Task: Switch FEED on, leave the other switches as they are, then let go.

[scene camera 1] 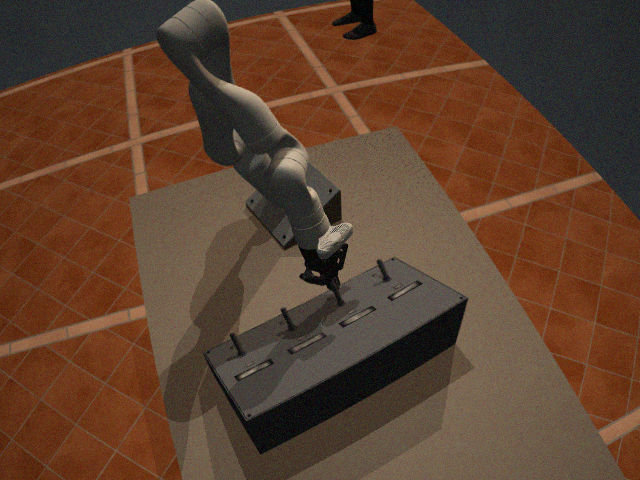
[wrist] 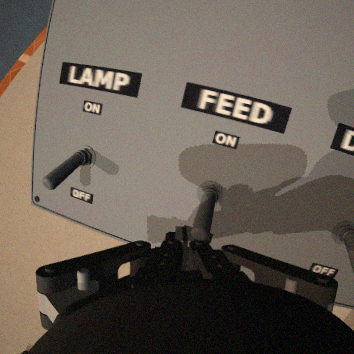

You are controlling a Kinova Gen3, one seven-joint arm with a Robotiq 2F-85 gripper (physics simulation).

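Places are measured from the arm's base along level axes (x ahead, y right, z down), in millimetres.
Where they show: gripper, fingertip midpoint: (scene camera 1: pixel 335 288) (wrist: pixel 182 237).
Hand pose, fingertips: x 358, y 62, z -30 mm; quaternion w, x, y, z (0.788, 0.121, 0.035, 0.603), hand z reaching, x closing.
Each offset is from my fingertips to the top centre of the thing. "spot": to the spot under its first point. Level surfaces: height alone.
The FEED switch lever @[dx +25, dy +10, dz -39 mm] (scene camera 1: pixel 339 298) (wrist: pixel 205 215) leans down from its collar, away from its ON label @[spot: dx +83, dy +10, dz -20 mm] (wrist: pixel 226 140); its OFF label is hidden behind the fingers. The FEED name plate @[spot: dx +106, dy +10, dz -32 mm] (wrist: pixel 236 107) is above it. My gripper (scene camera 1: pixel 333 284) (wrist: pixel 182 237) is shut with nothing between its fingers. Its fingertips are right at the lever's free end, overlapping it in the wrist view; whether they touch cannot be told. The LAMP lever @[dx +22, dy -110, dz -38 mm] (scene camera 1: pixel 382 270) (wrist: pixel 68 168) leans toward its OFF label @[spot: dx +3, dy -109, dz +17 mm] (wrist: pixel 81 195). All stand on the grey switch box (scene camera 1: pixel 310 379) (wrist: pixel 165 35).
Two more levers (scene camera 1: pixel 287 319) (scene camera 1: pixel 236 344) stand on the box at the left in the scene view; one collar @[spot: dx +42, dy +125, dz -11 mm] (wrist: pixel 345 232) shows at the wrist view's right edge. The box rests on a tan table top @[dz +92 mm] (scene camera 1: pixel 434 191). The arm's pedestal (scene camera 1: pixel 323 188) is behind.
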